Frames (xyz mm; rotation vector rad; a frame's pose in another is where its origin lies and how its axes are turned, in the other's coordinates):
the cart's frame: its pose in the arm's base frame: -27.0 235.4 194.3 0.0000 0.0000 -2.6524
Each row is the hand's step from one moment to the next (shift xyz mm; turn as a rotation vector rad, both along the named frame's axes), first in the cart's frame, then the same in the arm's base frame.
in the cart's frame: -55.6 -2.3 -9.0 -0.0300 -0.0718 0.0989
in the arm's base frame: 48.0 28.2 -9.0 -0.0073 0.0775 0.0989
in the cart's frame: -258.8 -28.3 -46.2 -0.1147 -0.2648 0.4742
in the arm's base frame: 215.1 146.6 -46.2 -0.0232 0.2876 0.4742
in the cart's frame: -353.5 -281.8 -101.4 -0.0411 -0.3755 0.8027
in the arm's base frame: 179.6 414.9 -101.4 -0.1402 0.3508 0.8027
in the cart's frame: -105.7 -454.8 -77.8 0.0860 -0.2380 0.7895
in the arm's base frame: -120.4 451.1 -77.8 -0.1878 0.1697 0.7895
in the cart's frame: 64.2 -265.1 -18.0 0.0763 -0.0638 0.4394
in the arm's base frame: -181.2 203.8 -18.0 -0.0973 0.0205 0.4394
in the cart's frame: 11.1 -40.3 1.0 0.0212 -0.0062 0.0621
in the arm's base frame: -28.7 30.4 1.0 -0.0216 -0.0045 0.0621
